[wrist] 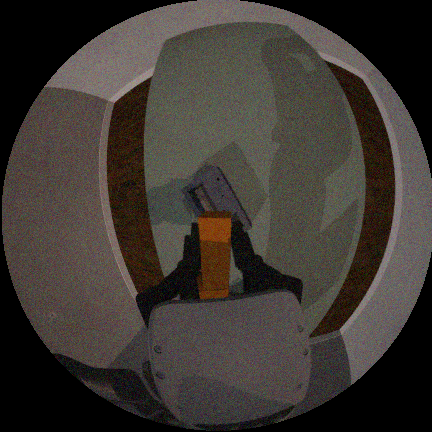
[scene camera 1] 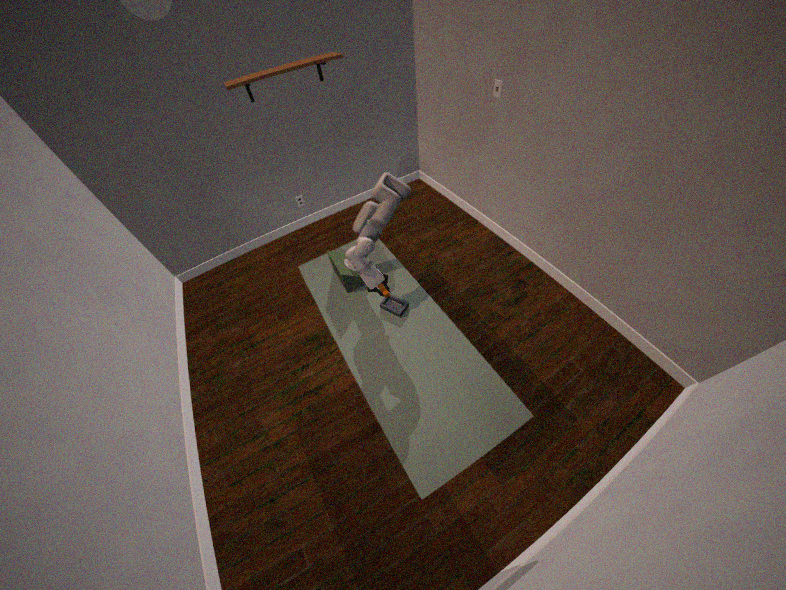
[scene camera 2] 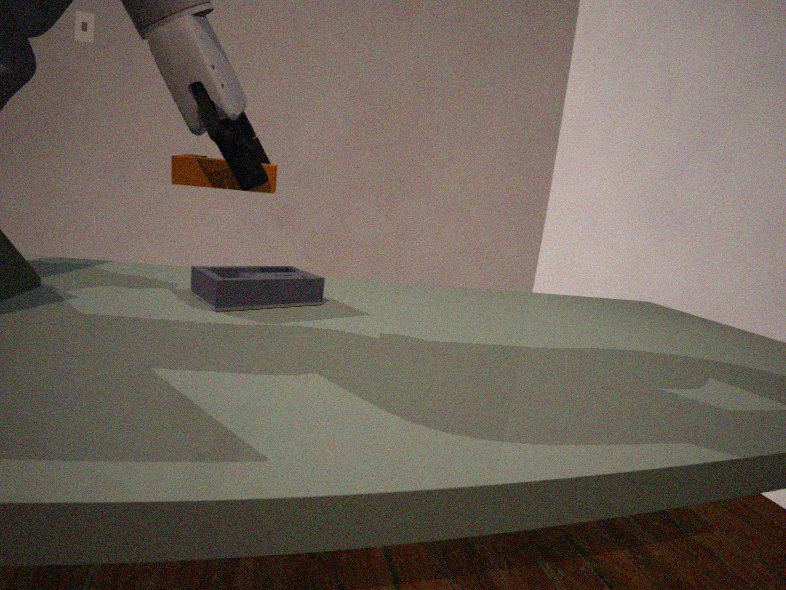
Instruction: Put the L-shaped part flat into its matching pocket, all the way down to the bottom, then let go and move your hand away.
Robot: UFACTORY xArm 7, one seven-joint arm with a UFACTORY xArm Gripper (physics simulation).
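Frame: origin at the arm's base, x up, y right, z ahead, level; metres.
Seen in the pictures: gripper, between the fingertips: (wrist: 215,230) (scene camera 1: 386,293) (scene camera 2: 258,179); arm's base, origin of its link: (scene camera 1: 353,266).
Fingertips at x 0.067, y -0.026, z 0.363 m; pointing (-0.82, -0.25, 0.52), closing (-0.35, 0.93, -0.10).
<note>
Offsets run from my fingertips to a thing's middle. Level surfaces: height alone.
My gripper (scene camera 1: 382,290) (scene camera 2: 253,181) (wrist: 215,230) is shut on the orange L-shaped part @[dx +0.004, dy -0.017, dz -0.034 m] (scene camera 1: 384,290) (scene camera 2: 219,172) (wrist: 215,257). The part hangs in the air, nearly level, with a clear gap above the grey-purple tray @[dx -0.131, dy -0.032, dz +0.008 m] (scene camera 1: 384,308) (scene camera 2: 269,292) (wrist: 223,192) that holds the pocket. In scene camera 2 the part is above the tray and its left end reaches past the tray's left side. In the wrist view the tray lies turned at an angle beyond the part's far end, and the part hides some of it. The pocket's full outline is hard to make out.
The tray stands on a pale green table top @[dx -0.149 m] (scene camera 1: 444,374) (scene camera 2: 444,393) (wrist: 210,100). A dark green block (scene camera 1: 346,271) (scene camera 2: 13,269) stands near the arm, to the left in scene camera 2. The table's near edge shows in scene camera 2.
</note>
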